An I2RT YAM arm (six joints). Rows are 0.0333 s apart.
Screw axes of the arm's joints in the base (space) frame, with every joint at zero. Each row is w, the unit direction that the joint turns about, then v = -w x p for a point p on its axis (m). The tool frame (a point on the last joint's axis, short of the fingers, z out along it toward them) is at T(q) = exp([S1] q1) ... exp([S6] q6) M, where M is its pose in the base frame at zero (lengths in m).
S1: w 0 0 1 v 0 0 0
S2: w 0 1 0 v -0.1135 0 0.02
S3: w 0 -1 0 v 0.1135 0 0.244
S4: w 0 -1 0 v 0.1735 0 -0.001
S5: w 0 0 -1 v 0 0.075 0
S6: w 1 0 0 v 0 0.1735 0
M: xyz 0.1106 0 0.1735 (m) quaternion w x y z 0.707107 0 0.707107 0
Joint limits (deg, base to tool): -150..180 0..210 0..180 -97..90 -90..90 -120..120
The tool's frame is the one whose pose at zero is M.
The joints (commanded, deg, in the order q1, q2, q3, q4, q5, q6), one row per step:
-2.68 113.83 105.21 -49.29 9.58 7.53
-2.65 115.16 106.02 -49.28 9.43 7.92
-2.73 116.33 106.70 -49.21 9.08 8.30
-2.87 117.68 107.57 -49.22 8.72 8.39
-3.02 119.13 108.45 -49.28 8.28 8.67
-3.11 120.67 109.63 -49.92 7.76 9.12
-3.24 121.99 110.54 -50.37 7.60 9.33
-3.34 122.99 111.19 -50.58 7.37 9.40
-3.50 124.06 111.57 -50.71 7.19 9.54
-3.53 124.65 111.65 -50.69 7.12 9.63
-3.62 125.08 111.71 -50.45 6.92 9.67
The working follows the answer.
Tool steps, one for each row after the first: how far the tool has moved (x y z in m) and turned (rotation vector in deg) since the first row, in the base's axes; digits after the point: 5 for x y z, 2 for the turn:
0.00497 0.00009 -0.00535 0.35 0.43 -0.22
0.00929 -0.00052 -0.01029 0.86 0.77 -0.43
0.01413 -0.00163 -0.01573 1.24 1.22 -0.47
0.01907 -0.00280 -0.02205 1.79 1.79 -0.63
0.02363 -0.00344 -0.02815 2.51 2.69 -0.86
0.02740 -0.00460 -0.03391 2.79 3.50 -1.11
0.03036 -0.00544 -0.03845 3.05 4.04 -1.16
0.03308 -0.00680 -0.04493 3.32 4.82 -1.38
0.03451 -0.00709 -0.04914 3.45 5.29 -1.46
0.03589 -0.00780 -0.05202 3.66 5.41 -1.49

Tool pose at each row, in the base's axes (x y z in m, rotation vector in deg; rounded; the steps above come from the unrounded poses):
0.43510 -0.02630 0.28516 16.63 146.33 -10.53
0.44006 -0.02621 0.27981 17.04 146.79 -10.25
0.44439 -0.02681 0.27488 17.51 147.18 -9.74
0.44923 -0.02792 0.26943 17.68 147.69 -9.36
0.45417 -0.02909 0.26311 18.10 148.31 -8.82
0.45873 -0.02974 0.25701 18.65 149.28 -8.15
0.46250 -0.03090 0.25125 19.07 150.10 -8.02
0.46545 -0.03174 0.24672 19.24 150.66 -7.79
0.46818 -0.03310 0.24023 19.61 151.46 -7.66
0.46961 -0.03339 0.23603 19.77 151.93 -7.61
0.47099 -0.03409 0.23314 19.89 152.07 -7.38

